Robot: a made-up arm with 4 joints.
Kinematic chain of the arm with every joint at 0, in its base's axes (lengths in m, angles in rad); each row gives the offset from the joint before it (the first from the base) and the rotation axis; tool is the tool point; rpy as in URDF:
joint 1: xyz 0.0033 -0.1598 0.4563 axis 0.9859 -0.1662 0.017
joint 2: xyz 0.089 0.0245 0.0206 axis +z
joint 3: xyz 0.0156 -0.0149 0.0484 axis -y
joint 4: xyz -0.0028 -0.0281 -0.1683 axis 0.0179 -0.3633 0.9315
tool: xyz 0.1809 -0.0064 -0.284 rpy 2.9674 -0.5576 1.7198
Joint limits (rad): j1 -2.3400..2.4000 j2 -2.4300..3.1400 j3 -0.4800..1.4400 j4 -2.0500..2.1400
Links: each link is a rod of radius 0.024 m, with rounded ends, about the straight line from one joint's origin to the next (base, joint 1, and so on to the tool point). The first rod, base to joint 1, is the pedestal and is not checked.
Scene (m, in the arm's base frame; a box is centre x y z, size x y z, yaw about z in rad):
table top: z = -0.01
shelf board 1: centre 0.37 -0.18 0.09 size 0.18 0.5 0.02 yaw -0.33
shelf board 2: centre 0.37 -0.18 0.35 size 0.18 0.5 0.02 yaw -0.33
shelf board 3: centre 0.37 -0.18 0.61 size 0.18 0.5 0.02 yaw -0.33
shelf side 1: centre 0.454 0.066 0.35 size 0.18 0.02 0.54 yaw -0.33
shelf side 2: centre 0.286 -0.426 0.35 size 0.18 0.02 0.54 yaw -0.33
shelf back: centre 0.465 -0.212 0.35 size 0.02 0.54 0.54 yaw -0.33
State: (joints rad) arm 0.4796 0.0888 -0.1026 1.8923
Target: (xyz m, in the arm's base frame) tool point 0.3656 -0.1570 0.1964
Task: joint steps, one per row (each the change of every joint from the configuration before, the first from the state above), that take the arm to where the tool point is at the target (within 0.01 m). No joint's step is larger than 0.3 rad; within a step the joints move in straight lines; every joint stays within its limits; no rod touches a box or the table.
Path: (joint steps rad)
1: -0.1359 -0.2796 0.0622 -0.0550
2: -0.1358 -0.2796 0.0621 -0.0550
3: -0.1359 -0.2796 0.0622 -0.0550
4: -0.1359 -0.2797 0.0621 -0.0550

